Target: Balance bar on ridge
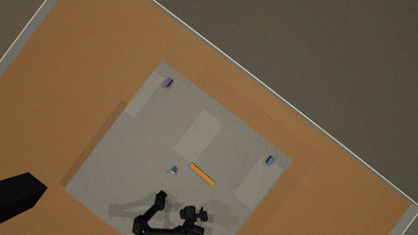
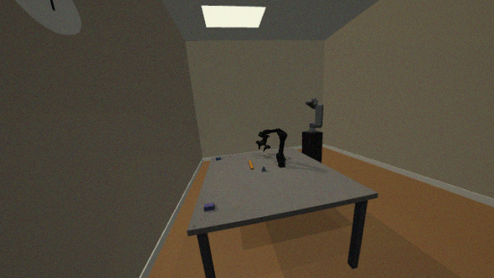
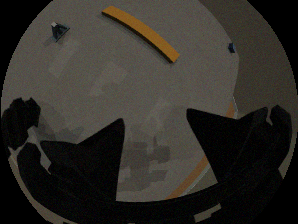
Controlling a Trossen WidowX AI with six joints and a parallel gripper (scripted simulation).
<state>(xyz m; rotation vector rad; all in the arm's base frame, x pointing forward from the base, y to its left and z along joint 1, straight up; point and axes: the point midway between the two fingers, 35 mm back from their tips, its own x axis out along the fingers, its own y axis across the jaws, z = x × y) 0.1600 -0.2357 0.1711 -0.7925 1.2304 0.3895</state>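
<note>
The orange bar lies 160 mm ahead of my gripper tip, 90 mm to the left of it and 130 mm below it. From my gripper tip the other things lie so: purple block: 570 mm ahead, 740 mm to the left, 120 mm below.
</note>
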